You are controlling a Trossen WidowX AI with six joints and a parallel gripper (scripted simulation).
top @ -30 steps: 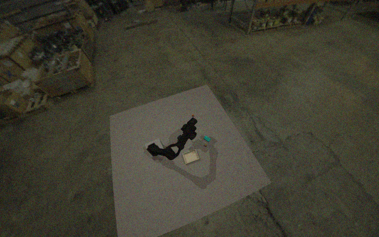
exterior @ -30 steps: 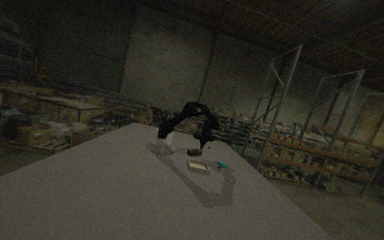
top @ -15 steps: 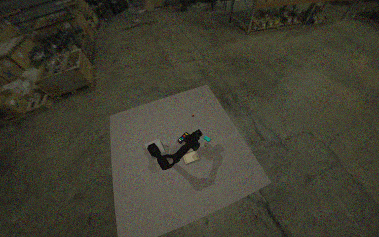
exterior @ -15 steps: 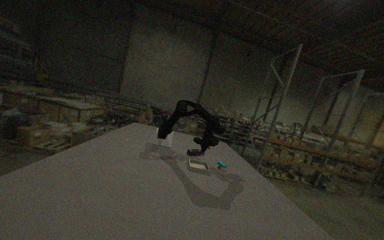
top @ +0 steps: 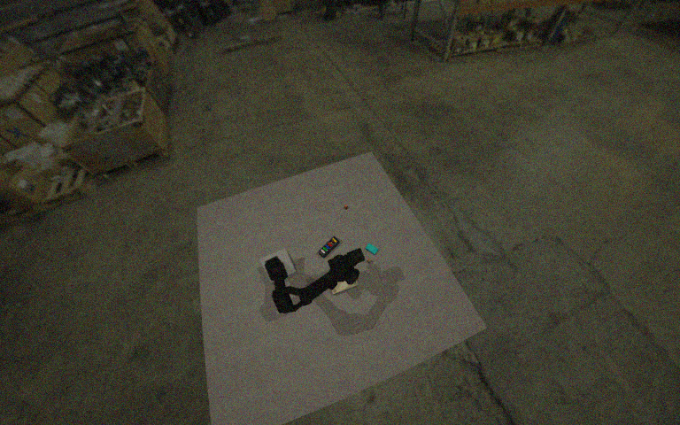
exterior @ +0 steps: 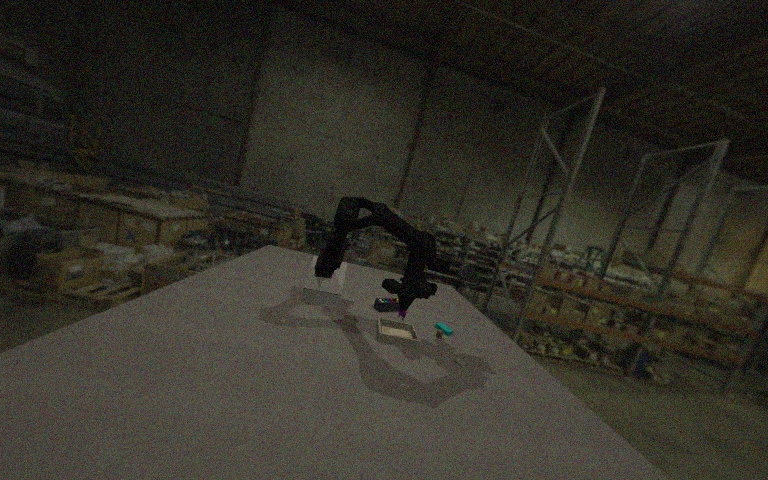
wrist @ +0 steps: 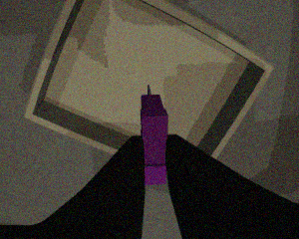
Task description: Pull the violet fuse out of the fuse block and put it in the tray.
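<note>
The cream tray is 90 mm below my gripper tip. Also, from my gripper tip: brown piece 180 mm ahead, 80 mm below, 30 mm to the left; then green fuse 190 mm to the left, 70 mm below, 10 mm behind; then violet fuse 10 mm below.
</note>
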